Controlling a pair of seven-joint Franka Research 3 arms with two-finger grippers.
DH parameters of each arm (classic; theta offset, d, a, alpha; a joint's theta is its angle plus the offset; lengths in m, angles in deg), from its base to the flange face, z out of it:
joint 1: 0 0.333 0 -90
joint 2: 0 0 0 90
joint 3: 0 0.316 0.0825 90
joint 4: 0 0 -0.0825 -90
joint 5: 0 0.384 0 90
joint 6: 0 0 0.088 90
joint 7: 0 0.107 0 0
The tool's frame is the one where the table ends.
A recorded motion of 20 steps. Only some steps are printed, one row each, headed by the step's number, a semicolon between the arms.
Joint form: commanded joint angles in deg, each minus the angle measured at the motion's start. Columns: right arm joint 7, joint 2, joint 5, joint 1, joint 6, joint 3, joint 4; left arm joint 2, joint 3, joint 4, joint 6, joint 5, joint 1, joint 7.
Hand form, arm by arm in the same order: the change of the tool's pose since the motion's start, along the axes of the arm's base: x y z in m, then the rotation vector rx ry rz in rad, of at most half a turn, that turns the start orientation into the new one. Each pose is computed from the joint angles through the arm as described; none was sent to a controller.
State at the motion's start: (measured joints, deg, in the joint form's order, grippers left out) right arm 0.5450 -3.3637 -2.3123 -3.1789 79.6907 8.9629 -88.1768; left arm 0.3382 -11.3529 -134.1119 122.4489 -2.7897 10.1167 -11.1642
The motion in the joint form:
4: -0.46 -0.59 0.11 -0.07 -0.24 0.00 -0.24; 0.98 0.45 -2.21 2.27 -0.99 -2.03 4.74
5: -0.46 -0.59 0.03 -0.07 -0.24 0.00 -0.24; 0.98 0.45 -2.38 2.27 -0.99 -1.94 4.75
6: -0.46 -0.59 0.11 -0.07 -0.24 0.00 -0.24; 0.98 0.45 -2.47 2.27 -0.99 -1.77 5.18
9: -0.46 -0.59 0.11 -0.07 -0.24 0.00 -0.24; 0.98 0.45 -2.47 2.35 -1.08 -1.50 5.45
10: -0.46 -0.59 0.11 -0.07 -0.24 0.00 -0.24; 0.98 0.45 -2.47 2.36 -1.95 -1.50 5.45
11: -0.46 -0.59 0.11 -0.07 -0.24 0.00 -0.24; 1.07 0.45 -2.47 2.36 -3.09 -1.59 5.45
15: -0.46 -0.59 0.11 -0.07 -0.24 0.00 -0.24; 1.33 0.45 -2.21 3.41 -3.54 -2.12 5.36
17: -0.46 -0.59 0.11 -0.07 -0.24 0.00 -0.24; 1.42 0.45 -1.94 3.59 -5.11 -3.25 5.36
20: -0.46 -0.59 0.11 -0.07 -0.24 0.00 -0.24; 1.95 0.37 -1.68 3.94 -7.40 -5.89 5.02
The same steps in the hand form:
4: -0.0038 -0.0003 0.0030 0.0012 -0.0013 0.0067; -0.0093 -0.0133 -0.0205 -0.0309 0.0128 -0.0943
5: -0.0037 -0.0005 0.0030 -0.0002 -0.0014 0.0066; -0.0103 -0.0125 -0.0216 -0.0309 0.0157 -0.0928
6: -0.0038 -0.0003 0.0030 0.0012 -0.0013 0.0067; -0.0108 -0.0111 -0.0222 -0.0326 0.0169 -0.0972
9: -0.0038 -0.0003 0.0030 0.0012 -0.0013 0.0067; -0.0105 -0.0090 -0.0221 -0.0346 0.0152 -0.0958
10: -0.0038 -0.0003 0.0030 0.0012 -0.0013 0.0067; -0.0105 -0.0095 -0.0221 -0.0449 0.0148 -0.0846
11: -0.0038 -0.0003 0.0030 0.0012 -0.0013 0.0067; -0.0106 -0.0110 -0.0227 -0.0586 0.0161 -0.0715
15: -0.0038 -0.0003 0.0030 0.0012 -0.0013 0.0067; -0.0071 -0.0156 -0.0220 -0.0631 -0.0020 -0.0725
17: -0.0038 -0.0003 0.0030 0.0012 -0.0013 0.0067; -0.0057 -0.0260 -0.0206 -0.0817 -0.0077 -0.0718
20: -0.0038 -0.0003 0.0030 0.0012 -0.0013 0.0067; -0.0061 -0.0499 -0.0226 -0.1084 -0.0062 -0.0829

